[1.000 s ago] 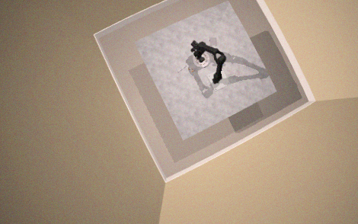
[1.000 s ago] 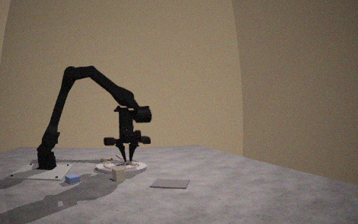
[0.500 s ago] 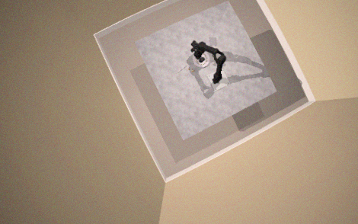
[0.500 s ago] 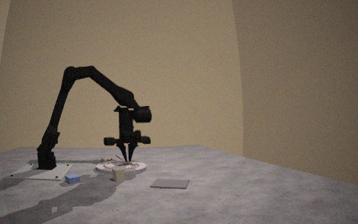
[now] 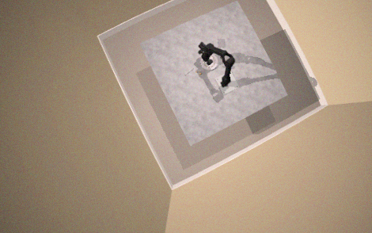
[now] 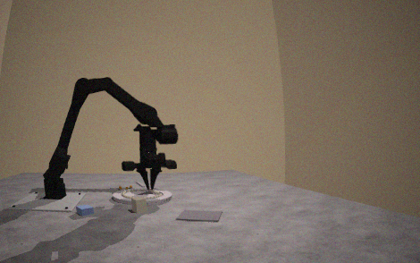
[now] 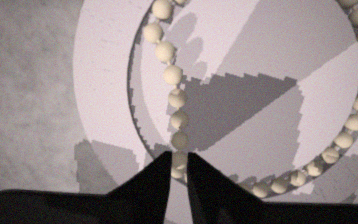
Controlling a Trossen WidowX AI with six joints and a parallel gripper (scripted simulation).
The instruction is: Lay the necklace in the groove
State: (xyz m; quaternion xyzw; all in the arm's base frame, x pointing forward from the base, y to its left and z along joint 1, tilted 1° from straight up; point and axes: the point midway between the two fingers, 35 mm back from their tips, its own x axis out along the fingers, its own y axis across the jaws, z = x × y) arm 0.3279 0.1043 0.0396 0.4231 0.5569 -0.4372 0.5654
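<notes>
Right now my gripper tip is 5 cm to the left of the round bead board, 3 cm past it and 1 cm above it. Round my gripper tip: flat grey plate: 28 cm to the right, 12 cm ahead, 1 cm below; then cream cube: 22 cm to the right, 3 cm behind; then blue block: 25 cm to the right, 18 cm behind, 1 cm below.
</notes>
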